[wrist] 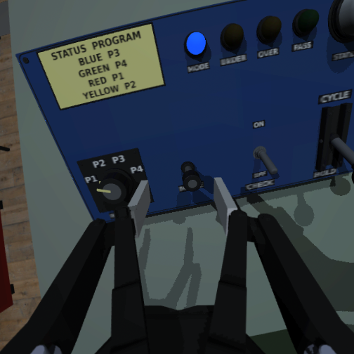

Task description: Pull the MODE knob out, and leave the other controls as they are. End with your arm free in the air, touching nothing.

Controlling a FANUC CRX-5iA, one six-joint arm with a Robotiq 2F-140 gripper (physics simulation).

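The MODE knob (192, 182) is a small black round knob on the lower middle of the blue panel. Its cap stands out from a dark collar, and its label is mostly hidden behind it. My gripper (181, 189) is open and empty. Its two grey fingertip pads are on the left and right of the knob in the view, apart from it. The view does not show clearly how far the fingertips are from the panel. The MODE lamp (196, 43) glows blue.
The P1–P4 selector (112, 191) is close to the left finger, its pointer toward P1. The CHECK toggle (266, 161) is right of the right finger. The CYCLE lever (343, 150) is farther right. Dark UNDER, OVER and PASS lamps line the top.
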